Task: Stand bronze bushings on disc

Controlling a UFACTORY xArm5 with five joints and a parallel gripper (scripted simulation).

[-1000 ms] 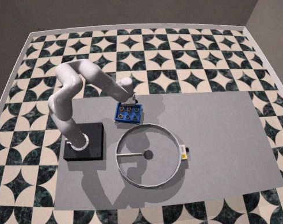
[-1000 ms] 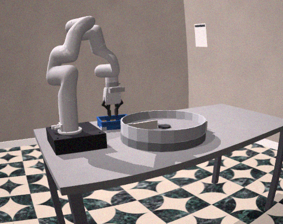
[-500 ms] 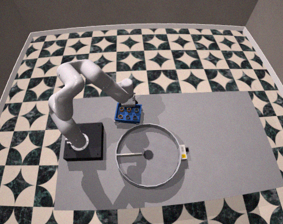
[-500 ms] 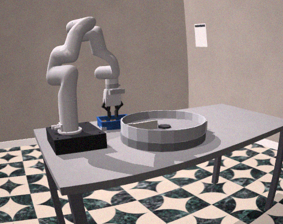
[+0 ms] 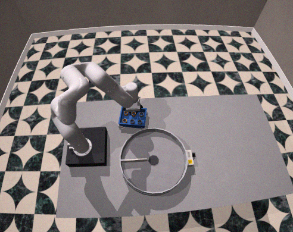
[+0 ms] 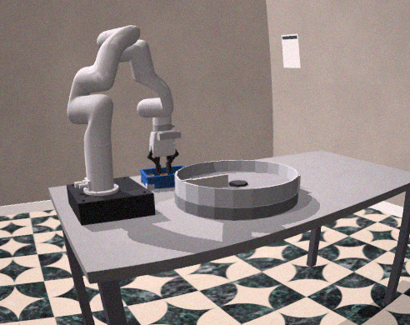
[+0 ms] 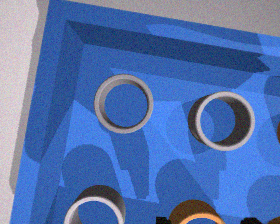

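Right now the blue crate is 3 cm to the right of my hand and 3 cm below it. The rest, counted from my hand: turntable: 37 cm to the right, 12 cm ahead.
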